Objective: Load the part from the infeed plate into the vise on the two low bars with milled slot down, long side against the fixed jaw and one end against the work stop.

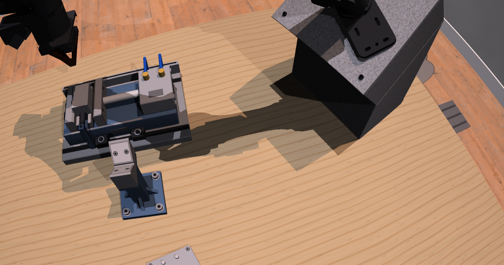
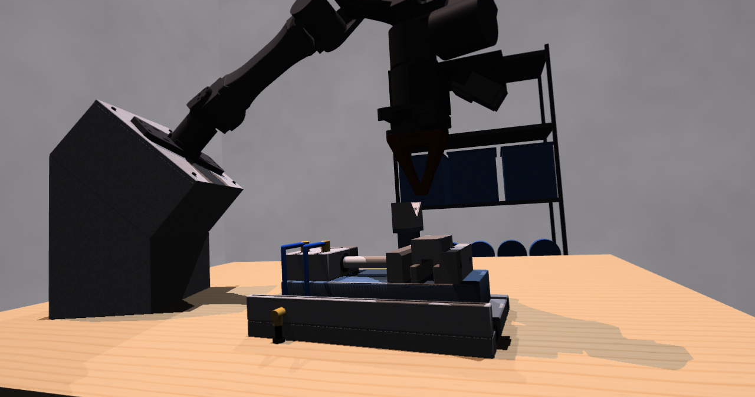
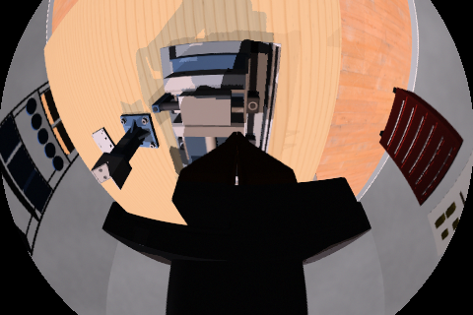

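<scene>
Now: the grey part 1 cm behind my hand, 4 cm to the left of it and 8 cm below it. The rest, counted from my hand: moving jaw 4 cm behind, 4 cm to the left, 9 cm below; then work stop rod 1 cm behind, 9 cm to the left, 8 cm below; then fixed jaw 2 cm ahead, 4 cm to the left, 9 cm below.
</scene>
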